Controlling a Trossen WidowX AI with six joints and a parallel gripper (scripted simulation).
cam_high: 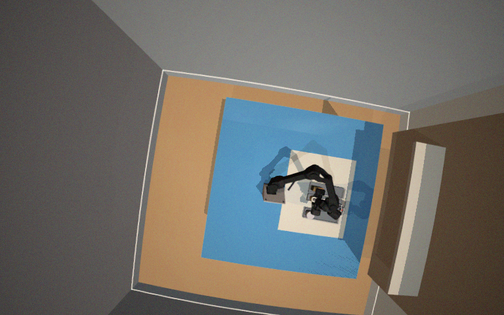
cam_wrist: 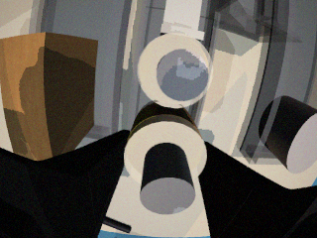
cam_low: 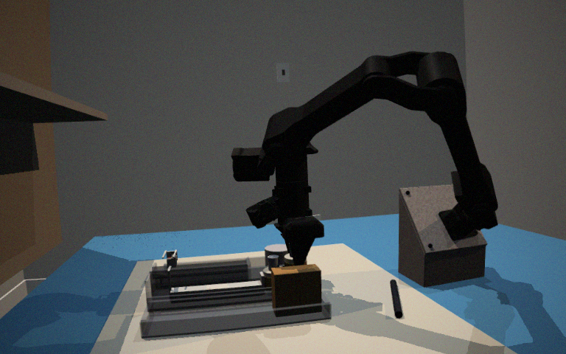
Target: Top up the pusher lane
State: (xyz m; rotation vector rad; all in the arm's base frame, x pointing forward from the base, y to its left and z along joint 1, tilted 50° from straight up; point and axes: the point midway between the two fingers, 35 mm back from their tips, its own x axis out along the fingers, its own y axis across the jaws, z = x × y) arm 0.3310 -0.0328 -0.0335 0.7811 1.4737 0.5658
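Right now the brown box is 8 cm to the left of my gripper tip, 3 cm ahead of it and 1 cm below it. Also, from my gripper tip: black pen 15 cm behind, 10 cm to the left, 5 cm below.
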